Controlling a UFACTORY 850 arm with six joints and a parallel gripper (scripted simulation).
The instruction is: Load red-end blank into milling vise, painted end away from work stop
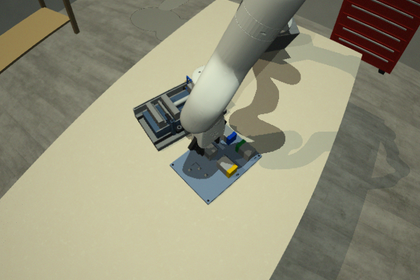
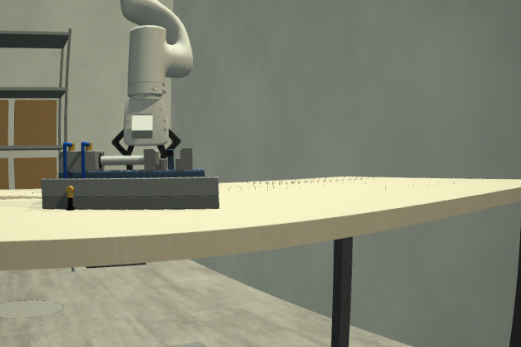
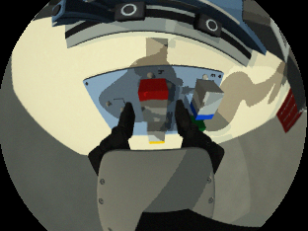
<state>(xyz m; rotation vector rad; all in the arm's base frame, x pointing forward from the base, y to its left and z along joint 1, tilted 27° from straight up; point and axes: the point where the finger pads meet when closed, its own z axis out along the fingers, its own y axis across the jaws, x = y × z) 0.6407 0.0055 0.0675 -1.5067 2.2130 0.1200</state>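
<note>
Right now the red-ended blank is 3 cm below my hand. Round my hand: yellow-ended blank 3 cm ahead, 9 cm to the left, 3 cm below; then blue-ended blank 9 cm behind, 3 cm to the left, 3 cm below; then blue infeed plate 1 cm ahead, 4 cm to the left, 5 cm below.
</note>
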